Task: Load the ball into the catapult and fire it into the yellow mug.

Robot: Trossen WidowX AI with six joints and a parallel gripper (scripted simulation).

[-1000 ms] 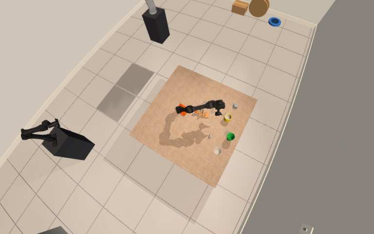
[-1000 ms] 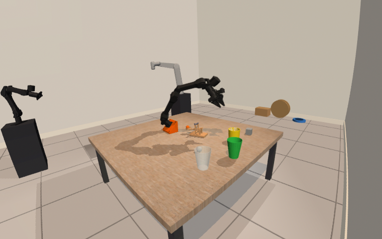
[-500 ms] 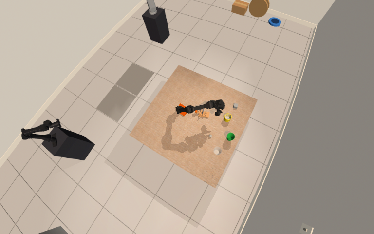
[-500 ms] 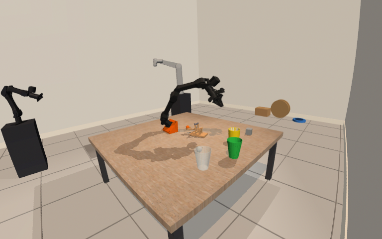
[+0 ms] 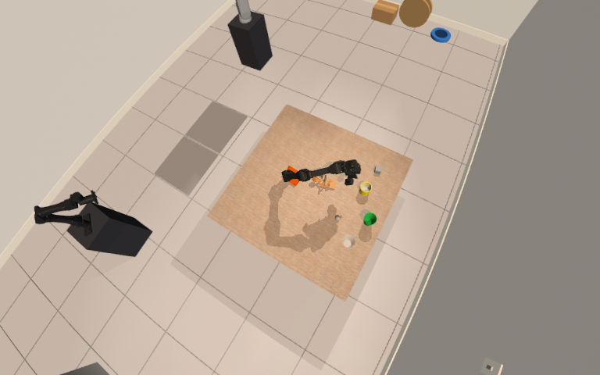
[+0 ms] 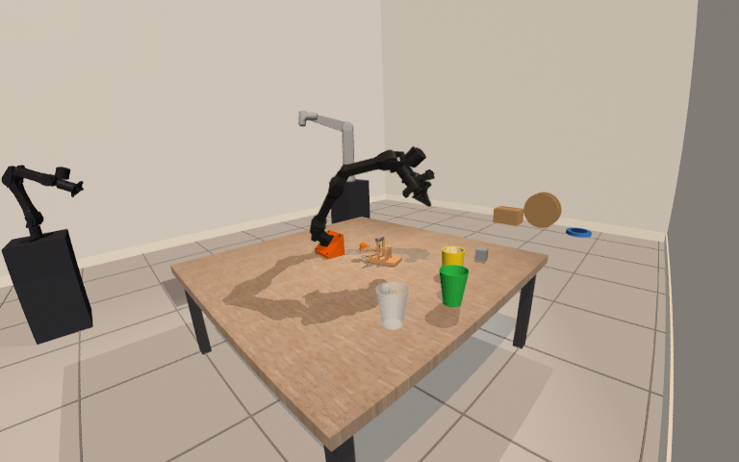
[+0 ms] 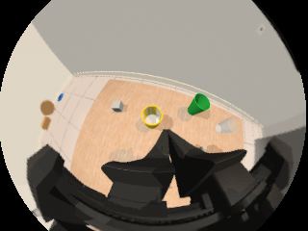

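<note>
My gripper tip is now 32 cm past the orange ball, 21 cm above it and 7 cm to the left of it. The rest, counted from my gripper tip: catapult 25 cm behind, 22 cm below, 4 cm to the right; then green cup 24 cm below, 22 cm ahead, 18 cm to the right; then yellow mug 25 cm below, 8 cm ahead, 4 cm to the left.
</note>
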